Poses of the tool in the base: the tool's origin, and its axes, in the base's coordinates. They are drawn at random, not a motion.
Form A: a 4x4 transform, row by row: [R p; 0 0 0 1], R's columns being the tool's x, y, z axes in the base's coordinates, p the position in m. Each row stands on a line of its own.
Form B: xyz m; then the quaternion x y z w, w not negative. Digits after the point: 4 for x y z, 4 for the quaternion.
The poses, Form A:
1:
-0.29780, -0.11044, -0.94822, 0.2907
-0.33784, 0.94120, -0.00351, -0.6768
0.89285, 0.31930, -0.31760, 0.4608
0, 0, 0, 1
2:
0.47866, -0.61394, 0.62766, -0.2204
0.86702, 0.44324, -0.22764, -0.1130
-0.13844, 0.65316, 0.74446, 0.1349
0, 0, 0, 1
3:
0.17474, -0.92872, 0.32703, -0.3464
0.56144, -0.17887, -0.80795, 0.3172
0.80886, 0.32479, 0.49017, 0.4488
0, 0, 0, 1
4:
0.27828, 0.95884, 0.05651, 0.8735
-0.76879, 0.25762, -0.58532, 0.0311
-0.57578, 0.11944, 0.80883, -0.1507
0, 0, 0, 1
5:
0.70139, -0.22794, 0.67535, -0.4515
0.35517, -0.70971, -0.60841, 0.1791
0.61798, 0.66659, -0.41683, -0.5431
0, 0, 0, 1
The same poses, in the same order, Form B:
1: 0.2907, -0.6768, 0.4608, 0.1402, -0.7995, -0.0987, 0.5757
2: -0.2204, -0.1130, 0.1349, 0.2697, 0.2346, 0.4535, 0.8164
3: -0.3464, 0.3172, 0.4488, 0.4646, -0.1976, 0.6112, 0.6095
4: 0.8735, 0.0311, -0.1507, 0.2301, 0.2065, -0.5641, 0.7656
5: -0.4515, 0.1791, -0.5431, 0.8408, 0.0378, 0.3845, 0.3791
